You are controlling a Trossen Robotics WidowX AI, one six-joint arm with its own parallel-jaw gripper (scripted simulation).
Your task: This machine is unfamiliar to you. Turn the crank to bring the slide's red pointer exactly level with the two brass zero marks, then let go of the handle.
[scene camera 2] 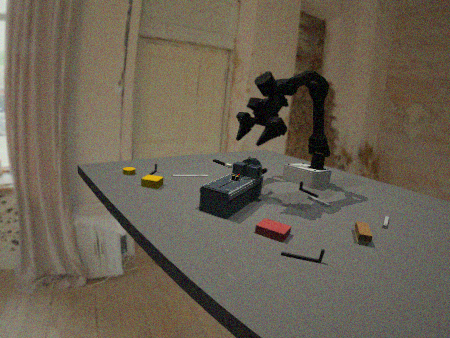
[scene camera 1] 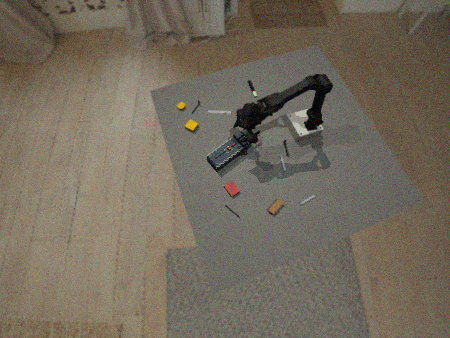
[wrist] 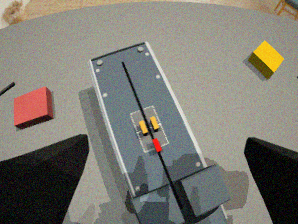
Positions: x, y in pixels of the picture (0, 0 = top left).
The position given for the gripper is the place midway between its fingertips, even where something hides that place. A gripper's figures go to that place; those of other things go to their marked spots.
Labels:
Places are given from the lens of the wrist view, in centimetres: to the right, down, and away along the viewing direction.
gripper (wrist: 170, 145): 1, 2, 10
red block (wrist: 30, 109): -20, 0, 29
yellow block (wrist: 264, 58): 23, -10, 32
The marked spots on the red block and the yellow block are 45 cm apart.

